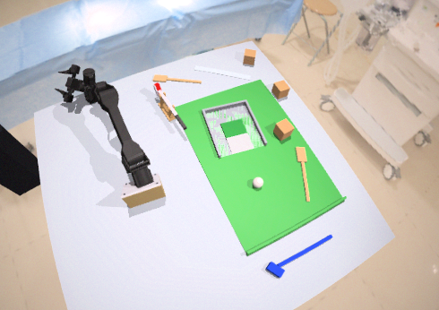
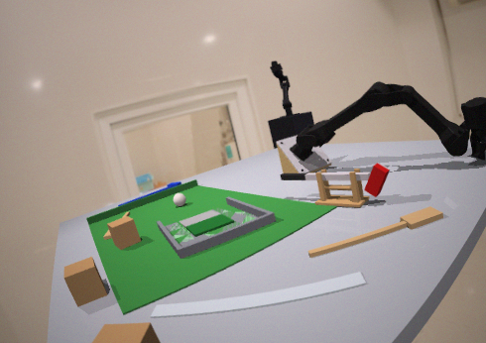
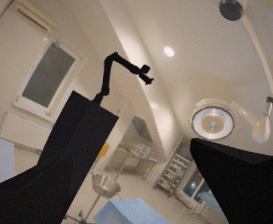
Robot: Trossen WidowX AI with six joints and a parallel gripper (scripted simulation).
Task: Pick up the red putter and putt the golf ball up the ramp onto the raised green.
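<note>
Right now my gripper tip is 43 cm short of the red putter, 42 cm to the left of it and 6 cm above it. The rest, counted from my gripper tip: green mat: 79 cm to the right, 65 cm ahead, 11 cm below; then white bar: 79 cm ahead, 31 cm to the right, 11 cm below; then wooden stand: 43 cm ahead, 40 cm to the right, 8 cm below.
</note>
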